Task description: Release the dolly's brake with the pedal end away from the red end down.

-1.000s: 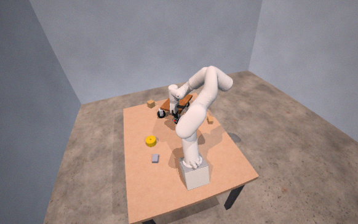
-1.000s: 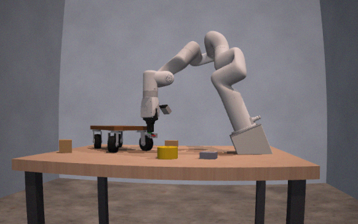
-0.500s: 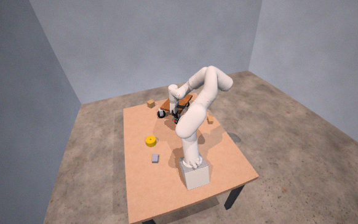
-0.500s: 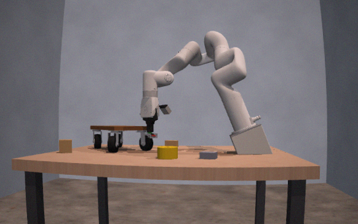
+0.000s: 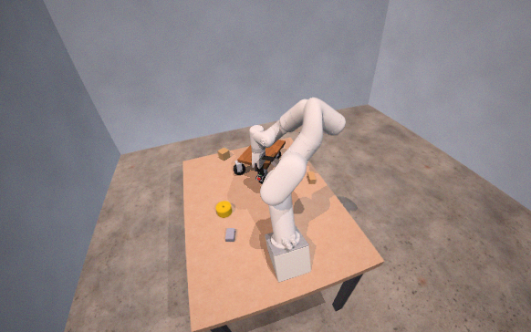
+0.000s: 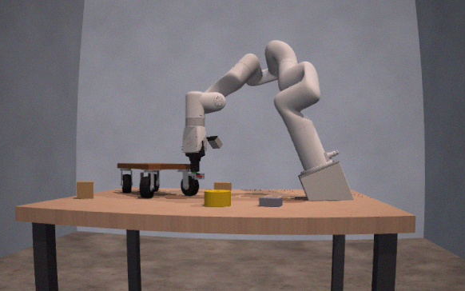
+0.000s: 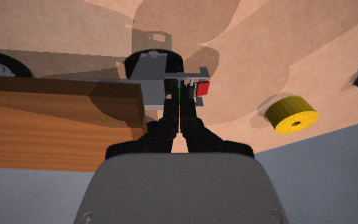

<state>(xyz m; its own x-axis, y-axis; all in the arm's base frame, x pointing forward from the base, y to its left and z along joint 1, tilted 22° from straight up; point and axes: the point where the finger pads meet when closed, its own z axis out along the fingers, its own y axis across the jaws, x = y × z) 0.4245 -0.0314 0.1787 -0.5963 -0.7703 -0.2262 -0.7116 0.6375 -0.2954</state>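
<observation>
Right now my hand is 3 cm above the brake pedal, 1 cm to the right of it and 1 cm past it. Round my hand: grey block 29 cm behind, 26 cm to the left, 10 cm below; then yellow cylinder 26 cm to the left, 12 cm behind, 9 cm below; then tan cube 38 cm ahead, 16 cm to the left, 9 cm below.
</observation>
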